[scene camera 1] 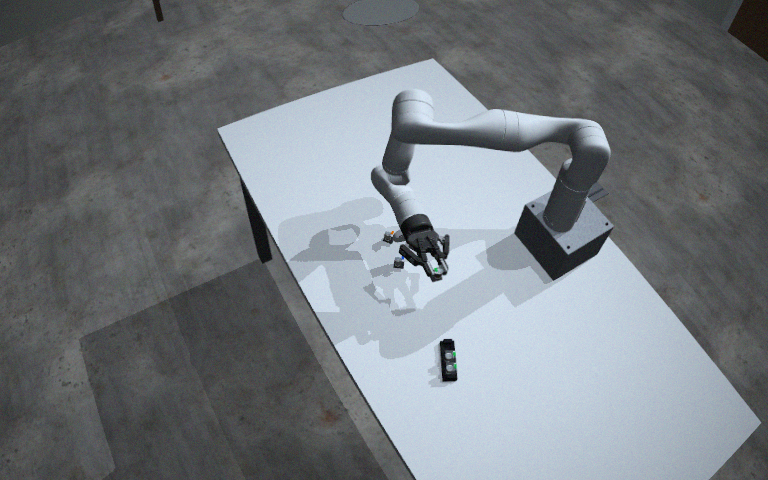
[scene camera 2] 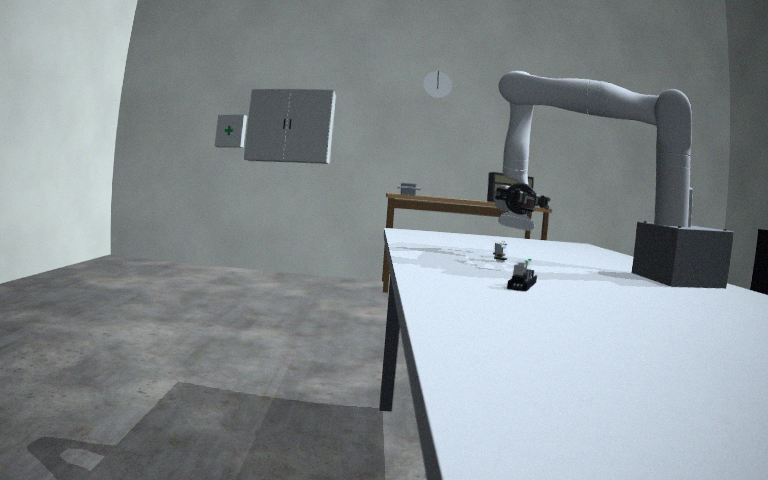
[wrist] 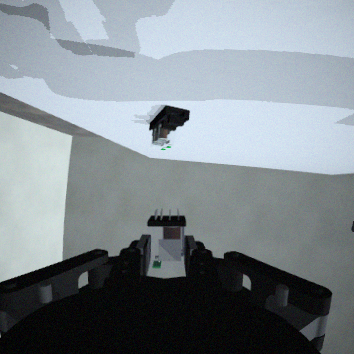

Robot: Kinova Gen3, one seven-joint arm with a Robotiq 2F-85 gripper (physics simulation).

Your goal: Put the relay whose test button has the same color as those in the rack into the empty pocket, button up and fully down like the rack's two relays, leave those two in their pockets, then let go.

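Frame: origin at the arm's base, x down, y back, z left, level; centimetres.
Where they show: gripper, fingertip midpoint: (scene camera 1: pixel 439 275) (scene camera 2: pixel 529 198) (wrist: pixel 167 246); arm's base at its link origin: (scene camera 1: pixel 558 218) (scene camera 2: pixel 670 225).
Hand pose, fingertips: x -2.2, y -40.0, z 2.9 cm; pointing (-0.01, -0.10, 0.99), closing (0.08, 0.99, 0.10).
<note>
Things, the pixels of their top centre, and the offset from my fingertips. "*": a spot on its surface instead. Level surfaces: height alone.
- green-button relay at its top centre: (wrist: pixel 164 266) (scene camera 2: pixel 528 192) (scene camera 1: pixel 438 268) dy +0.0, dx -1.3, dz -1.0 cm
- black rack at its top centre: (wrist: pixel 165 130) (scene camera 2: pixel 524 272) (scene camera 1: pixel 449 358) dy -3.6, dx +13.2, dz +15.5 cm
- empty pocket at a spot on its surface: (scene camera 1: pixel 447 343) * dy -2.0, dx +13.7, dz +11.6 cm
- blue-button relay at its top centre: (scene camera 2: pixel 502 243) (scene camera 1: pixel 399 257) dy -2.2, dx +11.1, dz -14.7 cm
- orange-button relay at its top centre: (scene camera 1: pixel 389 231) dy -1.0, dx +11.1, dz -23.4 cm
- white table at its surface level: dx +15.5 cm
My gripper (scene camera 1: pixel 437 268) (scene camera 2: pixel 519 198) (wrist: pixel 167 246) is shut on the green-button relay (wrist: pixel 171 248), well above the table and tipped to about level. The relay's pins point out from the palm; its green button sits on the palm side. The black rack (scene camera 1: pixel 449 378) (scene camera 2: pixel 518 285) (wrist: pixel 178 114) stands apart from it on the table. Two green-button relays (scene camera 1: pixel 449 362) (scene camera 2: pixel 519 270) (wrist: pixel 160 134) sit in the rack, buttons up. The empty pocket (scene camera 1: pixel 447 343) is at the rack end nearer the gripper in scene view 1. The held relay is unclear in scene view 2.
A blue-button relay (scene camera 1: pixel 398 262) and an orange-button relay (scene camera 1: pixel 388 237) stand on the white table (scene camera 1: pixel 566 367) (scene camera 2: pixel 594 367), left of the gripper in scene view 1. The arm's dark base block (scene camera 1: pixel 557 249) (scene camera 2: pixel 682 254) is at the right.
</note>
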